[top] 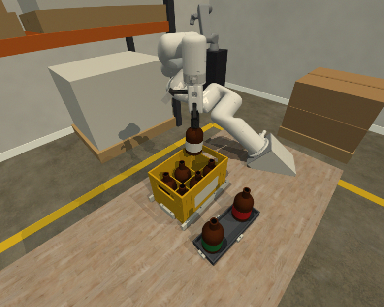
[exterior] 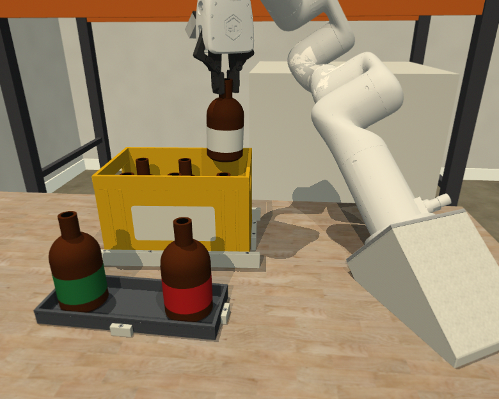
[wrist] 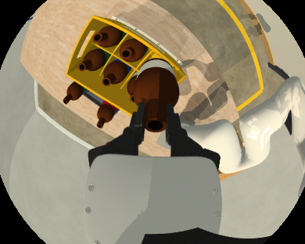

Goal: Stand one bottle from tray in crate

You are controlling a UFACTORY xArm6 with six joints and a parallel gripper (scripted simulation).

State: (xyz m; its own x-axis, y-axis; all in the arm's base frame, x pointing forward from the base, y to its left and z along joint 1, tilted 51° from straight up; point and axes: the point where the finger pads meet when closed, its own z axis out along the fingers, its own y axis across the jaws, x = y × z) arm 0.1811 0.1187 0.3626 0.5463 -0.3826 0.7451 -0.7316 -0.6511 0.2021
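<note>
My gripper is now 230 mm above the yellow crate, 90 mm short of it and 40 mm to the right of it. From my hand the other things lie so: dark tray: 300 mm below, 260 mm to the left, 140 mm ahead.
</note>
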